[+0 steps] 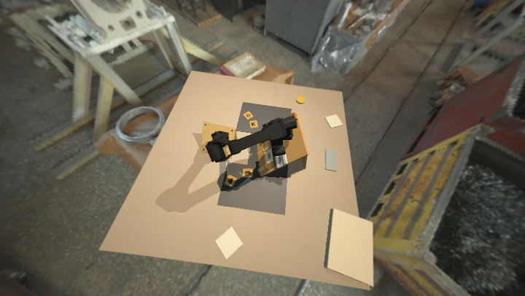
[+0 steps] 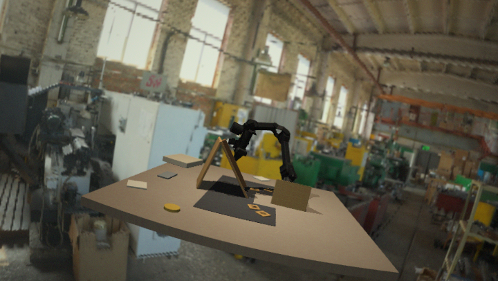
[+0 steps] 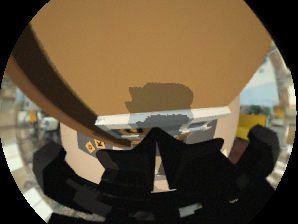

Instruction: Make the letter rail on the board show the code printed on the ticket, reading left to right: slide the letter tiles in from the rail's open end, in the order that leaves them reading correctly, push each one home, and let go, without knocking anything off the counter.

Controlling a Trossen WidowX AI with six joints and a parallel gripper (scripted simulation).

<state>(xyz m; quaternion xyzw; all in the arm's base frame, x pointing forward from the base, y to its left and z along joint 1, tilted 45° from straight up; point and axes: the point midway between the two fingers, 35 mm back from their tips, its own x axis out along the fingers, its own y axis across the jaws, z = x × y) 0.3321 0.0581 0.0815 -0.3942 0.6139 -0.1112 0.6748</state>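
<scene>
Right now the orange tile marked u is 30 mm to the left of my gripper tip and 10 mm behind it. Round my gripper tip: letter tile: 160 mm below, 150 mm to the right, 140 mm behind; then white ticket: 80 mm below, 40 mm to the right, 30 mm behind; then dark mat: 170 mm below, 140 mm behind, 30 mm to the left.
</scene>
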